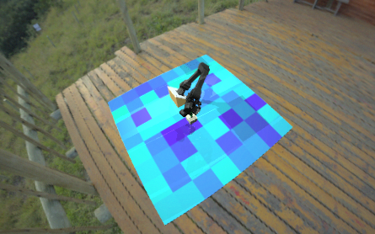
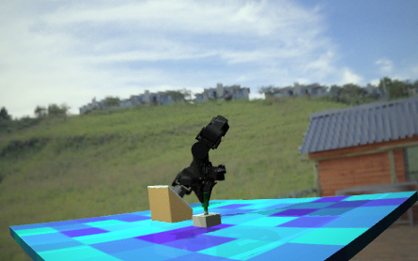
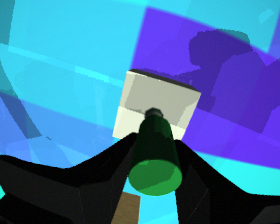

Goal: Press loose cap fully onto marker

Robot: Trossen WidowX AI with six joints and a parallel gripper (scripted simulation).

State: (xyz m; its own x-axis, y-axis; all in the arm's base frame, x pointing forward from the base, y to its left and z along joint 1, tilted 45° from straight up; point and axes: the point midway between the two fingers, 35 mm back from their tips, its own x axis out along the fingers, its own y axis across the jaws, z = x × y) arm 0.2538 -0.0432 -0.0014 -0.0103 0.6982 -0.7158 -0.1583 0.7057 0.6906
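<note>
Now: gripper tip 70 mm above the pale holder block. Round my gripper tip: green cap: 10 mm above.
</note>
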